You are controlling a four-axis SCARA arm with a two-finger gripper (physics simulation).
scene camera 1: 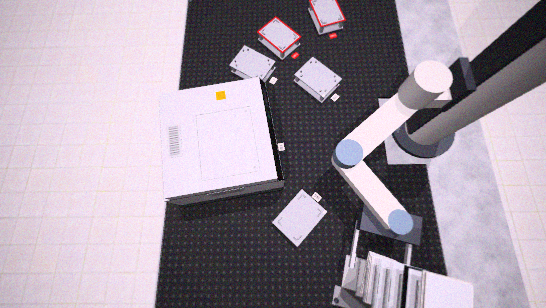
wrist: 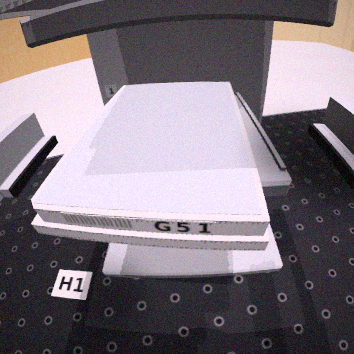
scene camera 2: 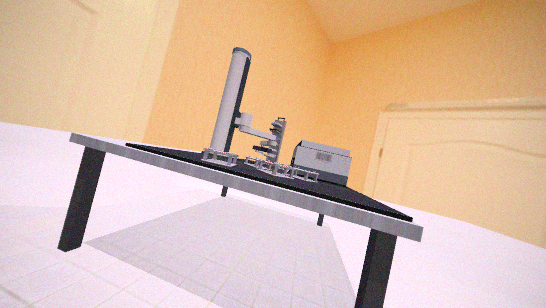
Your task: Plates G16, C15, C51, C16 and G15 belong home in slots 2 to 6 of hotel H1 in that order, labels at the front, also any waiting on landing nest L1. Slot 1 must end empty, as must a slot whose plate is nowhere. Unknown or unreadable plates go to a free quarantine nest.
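Frame: origin at the arm's base, x ahead, y left, z up, level; metres.
Where they show: gripper, fingertip midpoint: (wrist: 176, 114); arm's base, link origin: (scene camera 1: 420, 129).
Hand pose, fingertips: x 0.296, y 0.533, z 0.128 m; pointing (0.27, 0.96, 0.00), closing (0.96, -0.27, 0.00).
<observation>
Things, the pixels of their top centre, and the offset from my fingertips. "*": a spot on its surface instead.
- white plate, top centre: (wrist: 161, 116) (scene camera 1: 379, 276) dx -0.007, dy +0.004, dz -0.002 m
- slot's shelf, surface spot: (wrist: 276, 179) * dx +0.034, dy -0.042, dz -0.018 m
- flat nest, top centre: (scene camera 1: 299, 216) dx +0.228, dy -0.182, dz -0.060 m
- big white device, top centre: (scene camera 1: 214, 133) (scene camera 2: 320, 147) dx +0.498, dy -0.430, dz +0.135 m
A white plate (wrist: 170, 150) labelled G51 lies in slot 1 of hotel H1 (wrist: 195, 55) (scene camera 2: 283, 134), label toward the wrist camera. It sits a little askew, with the slot's shelf (wrist: 276, 179) showing at its right. G51 is not among the listed names. My gripper (wrist: 176, 114) (scene camera 1: 380, 261) (scene camera 2: 261, 148) is open and empty, at the hotel's front, with one finger well out to each side of the plate. Several more plates stand stacked in the hotel in scene camera 1, their labels hidden. The slot above shows as a dark underside in the wrist view.
Two red-rimmed nests (scene camera 1: 279, 35) (scene camera 1: 327, 11) show no plate. Two plain raised nests (scene camera 1: 252, 64) (scene camera 1: 318, 79) and a flat nest (scene camera 1: 299, 217) also look bare; their tags are too small to read. A big white device (scene camera 1: 220, 140) (scene camera 2: 322, 160) stands on the mat.
</observation>
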